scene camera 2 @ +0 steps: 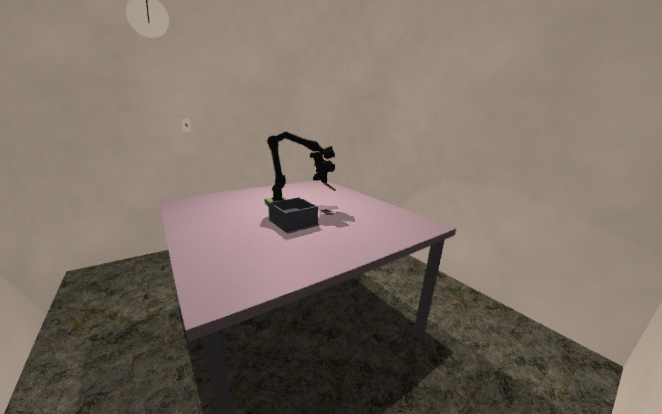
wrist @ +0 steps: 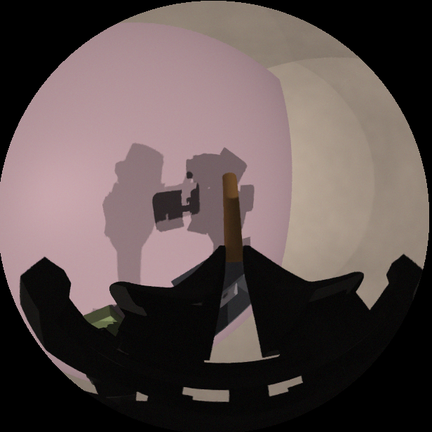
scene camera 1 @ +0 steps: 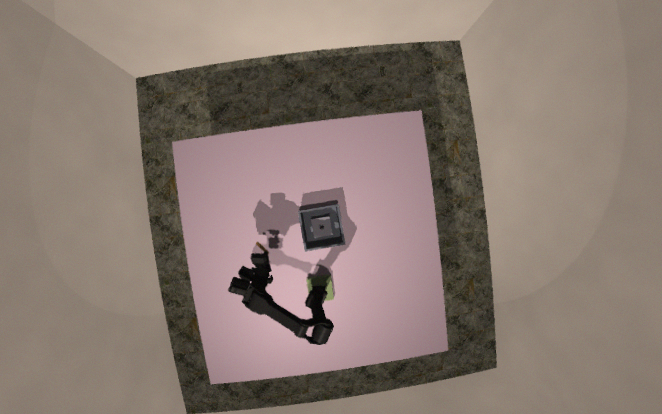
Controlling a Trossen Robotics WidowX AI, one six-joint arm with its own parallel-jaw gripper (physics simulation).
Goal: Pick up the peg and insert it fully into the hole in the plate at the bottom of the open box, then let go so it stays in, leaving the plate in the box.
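Frame: origin at the arm's base, x left, y back, z up, level; metres.
Seen in the pictures: gripper, fingertip midpoint: (scene camera 2: 325, 183) (scene camera 1: 266, 252); arm's base, origin of the base link: (scene camera 2: 277, 199) (scene camera 1: 318, 292).
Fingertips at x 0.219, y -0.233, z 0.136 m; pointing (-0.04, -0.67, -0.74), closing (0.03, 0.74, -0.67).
Observation:
Pixels of each thing's top centre, then the offset from my fingertips to it. Level surfaces: height alone.
- orange-brown peg, middle of its top: (scene camera 1: 260, 249) (scene camera 2: 330, 182) dz +0.009, dx +0.021, dy -0.017 m
- dark grey open box, middle of its top: (scene camera 1: 321, 227) (scene camera 2: 292, 204) dz -0.069, dx -0.243, dy -0.094 m
- light grey plate, middle of its top: (scene camera 1: 321, 227) dz -0.106, dx -0.243, dy -0.094 m
- pink table, its level: dz -0.167 m
My gripper (scene camera 1: 265, 252) (scene camera 2: 326, 182) (wrist: 233, 250) is shut on the peg and holds it well above the table, to the left of the box in scene camera 1. The orange-brown peg (scene camera 1: 260, 246) (scene camera 2: 330, 187) (wrist: 231, 215) sticks out tilted from the fingertips; its held end is hidden between them. The dark grey open box (scene camera 1: 303, 231) (scene camera 2: 302, 219) stands on the table. Inside it lies the light grey plate (scene camera 1: 327, 232) with a small dark hole near its middle. In the wrist view, part of the box (wrist: 235, 305) shows between and behind the fingers.
The pink table (scene camera 1: 380, 165) (scene camera 2: 240, 270) (wrist: 100, 90) carries the box and the arm. The arm's base stands on a green block (scene camera 1: 328, 290) (scene camera 2: 269, 201) (wrist: 105, 315), close to the box. The arm's shadows fall on the table left of the box in scene camera 1.

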